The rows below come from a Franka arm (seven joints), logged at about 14 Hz.
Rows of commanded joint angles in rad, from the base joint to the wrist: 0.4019, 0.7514, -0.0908, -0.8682, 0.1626, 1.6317, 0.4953; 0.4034, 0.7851, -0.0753, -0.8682, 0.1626, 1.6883, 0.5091; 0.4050, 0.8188, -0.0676, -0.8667, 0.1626, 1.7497, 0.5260; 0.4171, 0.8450, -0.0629, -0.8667, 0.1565, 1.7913, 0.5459; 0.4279, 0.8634, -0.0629, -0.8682, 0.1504, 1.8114, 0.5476; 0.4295, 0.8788, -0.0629, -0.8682, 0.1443, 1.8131, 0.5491; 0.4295, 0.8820, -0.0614, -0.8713, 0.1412, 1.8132, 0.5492; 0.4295, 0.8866, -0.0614, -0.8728, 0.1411, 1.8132, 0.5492; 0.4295, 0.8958, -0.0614, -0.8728, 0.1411, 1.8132, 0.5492
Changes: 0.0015, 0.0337, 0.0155, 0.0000, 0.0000, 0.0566, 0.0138; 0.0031, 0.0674, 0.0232, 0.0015, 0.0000, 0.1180, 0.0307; 0.0152, 0.0936, 0.0279, 0.0015, -0.0061, 0.1596, 0.0506; 0.0260, 0.1120, 0.0279, 0.0000, -0.0122, 0.1797, 0.0523; 0.0276, 0.1274, 0.0279, 0.0000, -0.0183, 0.1814, 0.0538; 0.0276, 0.1306, 0.0294, -0.0031, -0.0214, 0.1815, 0.0539; 0.0276, 0.1352, 0.0294, -0.0046, -0.0215, 0.1815, 0.0539; 0.0276, 0.1444, 0.0294, -0.0046, -0.0215, 0.1815, 0.0539
